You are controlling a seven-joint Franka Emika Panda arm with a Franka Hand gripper.
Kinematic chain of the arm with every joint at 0, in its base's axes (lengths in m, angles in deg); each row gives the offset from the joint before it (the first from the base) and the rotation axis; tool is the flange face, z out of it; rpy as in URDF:
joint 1: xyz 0 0 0.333 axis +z
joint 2: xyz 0 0 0 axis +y
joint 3: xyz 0 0 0.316 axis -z
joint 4: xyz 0.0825 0 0 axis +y
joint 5: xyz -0.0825 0 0.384 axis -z
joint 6: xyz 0 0 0 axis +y
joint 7: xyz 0.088 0 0 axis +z
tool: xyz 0 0 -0.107 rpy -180 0 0
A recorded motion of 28 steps. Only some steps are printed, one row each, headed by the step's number.
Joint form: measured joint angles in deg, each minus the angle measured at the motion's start. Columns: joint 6, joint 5, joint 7, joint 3, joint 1, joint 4, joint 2.
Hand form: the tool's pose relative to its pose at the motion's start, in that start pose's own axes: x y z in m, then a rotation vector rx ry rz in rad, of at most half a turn. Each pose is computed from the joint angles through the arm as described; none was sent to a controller.
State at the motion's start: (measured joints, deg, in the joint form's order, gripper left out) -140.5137 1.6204 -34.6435 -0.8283 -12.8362 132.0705 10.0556
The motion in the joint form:
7: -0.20 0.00 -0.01 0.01 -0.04 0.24 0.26
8: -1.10 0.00 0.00 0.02 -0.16 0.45 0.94
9: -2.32 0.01 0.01 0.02 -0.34 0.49 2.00
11: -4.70 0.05 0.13 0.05 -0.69 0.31 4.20
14: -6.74 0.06 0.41 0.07 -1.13 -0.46 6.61
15: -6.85 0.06 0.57 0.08 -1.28 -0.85 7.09
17: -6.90 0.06 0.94 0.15 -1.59 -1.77 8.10
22: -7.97 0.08 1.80 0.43 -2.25 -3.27 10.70
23: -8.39 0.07 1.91 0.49 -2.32 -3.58 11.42
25: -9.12 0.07 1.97 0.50 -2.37 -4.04 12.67
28: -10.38 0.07 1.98 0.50 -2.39 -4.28 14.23
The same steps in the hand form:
7: -0.0009 0.0011 0.0037 -0.0028 -0.0045 0.0009
8: -0.0006 0.0021 0.0100 -0.0022 -0.0046 0.0027
9: 0.0009 0.0028 0.0181 -0.0005 -0.0033 0.0053
11: 0.0048 0.0039 0.0334 0.0038 0.0012 0.0088
14: 0.0111 0.0044 0.0476 0.0087 0.0063 0.0114
15: 0.0135 0.0046 0.0494 0.0090 0.0065 0.0114
17: 0.0191 0.0052 0.0529 0.0086 0.0058 0.0116
22: 0.0296 0.0088 0.0663 0.0076 0.0055 0.0123
23: 0.0314 0.0091 0.0706 0.0077 0.0056 0.0126
25: 0.0331 0.0085 0.0785 0.0075 0.0045 0.0124
28: 0.0333 0.0083 0.0900 0.0076 0.0032 0.0123

